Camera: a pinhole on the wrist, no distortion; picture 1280 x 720 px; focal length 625.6 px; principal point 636.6 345.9 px. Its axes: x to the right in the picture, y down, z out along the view. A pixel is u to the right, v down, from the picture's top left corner.
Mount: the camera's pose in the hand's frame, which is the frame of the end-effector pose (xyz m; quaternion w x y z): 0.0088 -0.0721 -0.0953 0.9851 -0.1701 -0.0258 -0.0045
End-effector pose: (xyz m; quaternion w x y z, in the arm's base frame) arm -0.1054 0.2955 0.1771 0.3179 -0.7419 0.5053 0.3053
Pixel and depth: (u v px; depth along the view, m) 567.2 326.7 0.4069
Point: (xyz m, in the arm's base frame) -0.2103 0.5376 0.0354
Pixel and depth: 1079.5 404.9 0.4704
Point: -0.1751 0.3546 -0.3046
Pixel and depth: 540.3 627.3 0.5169
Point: -0.4763 0.4957 0.0072
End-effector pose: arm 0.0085 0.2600 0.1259 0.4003 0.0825 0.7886 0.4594
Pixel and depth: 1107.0 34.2 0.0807
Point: -0.0168 0.2436 0.0251
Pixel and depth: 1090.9 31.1 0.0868
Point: -0.0129 0.2486 0.0212
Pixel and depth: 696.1 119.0 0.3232
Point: 0.1883 0.3933 -0.0089
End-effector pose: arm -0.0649 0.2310 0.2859 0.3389 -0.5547 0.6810 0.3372
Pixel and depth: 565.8 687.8 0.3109
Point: -0.2360 0.3972 0.2591
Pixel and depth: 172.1 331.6 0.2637
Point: -0.0318 0.4587 0.3753
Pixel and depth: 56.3 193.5 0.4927
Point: 0.0618 0.7988 0.4716
